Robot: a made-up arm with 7 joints. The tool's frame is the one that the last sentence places. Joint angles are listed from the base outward.
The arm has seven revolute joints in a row. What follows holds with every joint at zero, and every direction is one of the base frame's.
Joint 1 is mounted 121 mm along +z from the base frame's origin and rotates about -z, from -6.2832 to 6.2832 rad.
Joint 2 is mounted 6 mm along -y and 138 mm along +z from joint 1 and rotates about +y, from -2.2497 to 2.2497 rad.
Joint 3 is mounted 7 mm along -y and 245 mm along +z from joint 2 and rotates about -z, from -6.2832 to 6.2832 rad.
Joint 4 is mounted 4 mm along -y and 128 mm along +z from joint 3 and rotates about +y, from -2.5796 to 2.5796 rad.
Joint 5 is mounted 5 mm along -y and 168 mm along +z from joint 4 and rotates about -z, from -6.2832 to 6.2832 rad.
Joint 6 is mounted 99 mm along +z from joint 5 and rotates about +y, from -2.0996 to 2.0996 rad.
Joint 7 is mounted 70 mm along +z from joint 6 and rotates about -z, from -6.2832 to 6.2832 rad.
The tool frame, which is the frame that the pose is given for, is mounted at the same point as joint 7; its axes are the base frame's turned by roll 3.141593, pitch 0 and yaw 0 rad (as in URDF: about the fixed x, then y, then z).
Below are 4 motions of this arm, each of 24 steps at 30 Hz.
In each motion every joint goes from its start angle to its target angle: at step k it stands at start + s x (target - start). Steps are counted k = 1, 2, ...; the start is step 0. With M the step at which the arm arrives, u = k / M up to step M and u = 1 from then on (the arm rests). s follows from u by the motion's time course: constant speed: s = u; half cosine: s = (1 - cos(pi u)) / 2; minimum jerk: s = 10 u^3 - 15 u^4 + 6 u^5.
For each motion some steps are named. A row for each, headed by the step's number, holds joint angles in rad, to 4 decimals.
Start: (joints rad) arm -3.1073 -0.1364 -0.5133 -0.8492 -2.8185 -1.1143 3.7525
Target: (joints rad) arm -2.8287 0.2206 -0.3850 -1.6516 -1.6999 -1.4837 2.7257
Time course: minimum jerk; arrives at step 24
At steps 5, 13, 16, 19, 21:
5: -3.0893 -0.1134 -0.5050 -0.9010 -2.7463 -1.1381 3.6863
13: -2.9463 0.0699 -0.4392 -1.3128 -2.1722 -1.3277 3.1593
16: -2.8872 0.1457 -0.4119 -1.4832 -1.9347 -1.4062 2.9412
19: -2.8467 0.1976 -0.3933 -1.5998 -1.7721 -1.4599 2.7919
21: -2.8332 0.2149 -0.3871 -1.6387 -1.7179 -1.4778 2.7422

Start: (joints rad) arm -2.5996 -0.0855 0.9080 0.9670 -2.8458 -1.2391 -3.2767
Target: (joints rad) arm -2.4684 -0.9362 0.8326 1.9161 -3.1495 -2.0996 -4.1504
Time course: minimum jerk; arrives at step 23
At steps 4, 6, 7, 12, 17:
4: -2.5944 -0.1194 0.9050 1.0048 -2.8579 -1.2734 -3.3115
6: -2.5845 -0.1836 0.8993 1.0764 -2.8808 -1.3383 -3.3774
7: -2.5774 -0.2292 0.8953 1.1273 -2.8971 -1.3844 -3.4243
12: -2.5287 -0.5455 0.8672 1.4802 -3.0100 -1.7044 -3.7491
17: -2.4835 -0.8381 0.8413 1.8067 -3.1145 -2.0004 -4.0497

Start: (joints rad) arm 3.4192 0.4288 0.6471 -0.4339 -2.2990 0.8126 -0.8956
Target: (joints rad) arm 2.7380 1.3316 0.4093 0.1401 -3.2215 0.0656 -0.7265
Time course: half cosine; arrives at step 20
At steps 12, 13, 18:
12: 2.9733 1.0197 0.4915 -0.0582 -2.9028 0.3237 -0.7849
13: 2.9240 1.0851 0.4742 -0.0166 -2.9697 0.2695 -0.7727
18: 2.7547 1.3095 0.4151 0.1261 -3.1989 0.0839 -0.7306

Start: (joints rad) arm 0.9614 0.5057 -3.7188 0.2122 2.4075 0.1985 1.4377
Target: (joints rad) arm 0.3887 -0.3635 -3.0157 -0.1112 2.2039 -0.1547 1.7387
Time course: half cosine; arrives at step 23
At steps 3, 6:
3: 0.9377 0.4697 -3.6897 0.1988 2.3991 0.1839 1.4502
6: 0.8705 0.3677 -3.6072 0.1609 2.3752 0.1424 1.4855

